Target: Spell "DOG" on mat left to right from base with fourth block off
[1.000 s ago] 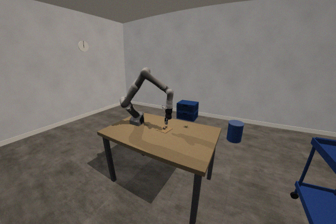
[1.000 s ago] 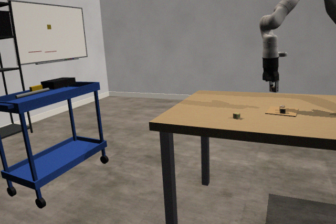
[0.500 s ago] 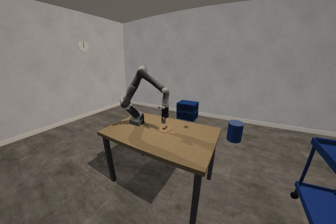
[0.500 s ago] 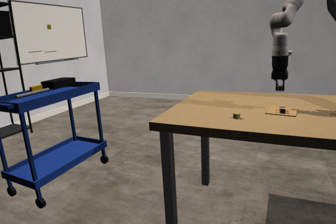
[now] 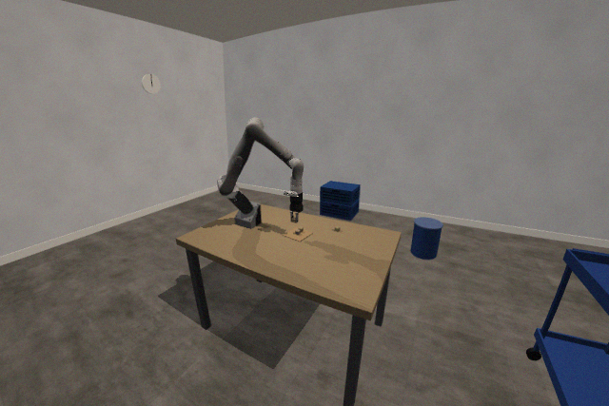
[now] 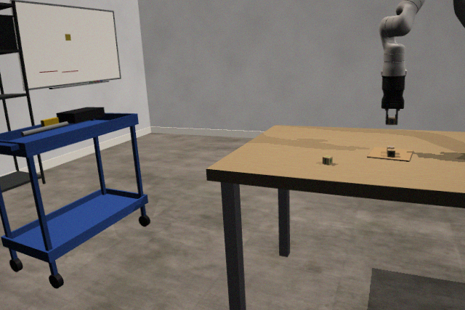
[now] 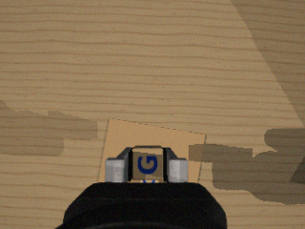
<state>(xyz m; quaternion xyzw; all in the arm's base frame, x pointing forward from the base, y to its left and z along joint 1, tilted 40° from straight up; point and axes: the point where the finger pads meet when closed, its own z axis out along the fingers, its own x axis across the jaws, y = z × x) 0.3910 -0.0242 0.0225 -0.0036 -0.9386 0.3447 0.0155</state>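
My hand is 120 mm above the tan mat and 40 mm to the right of it.
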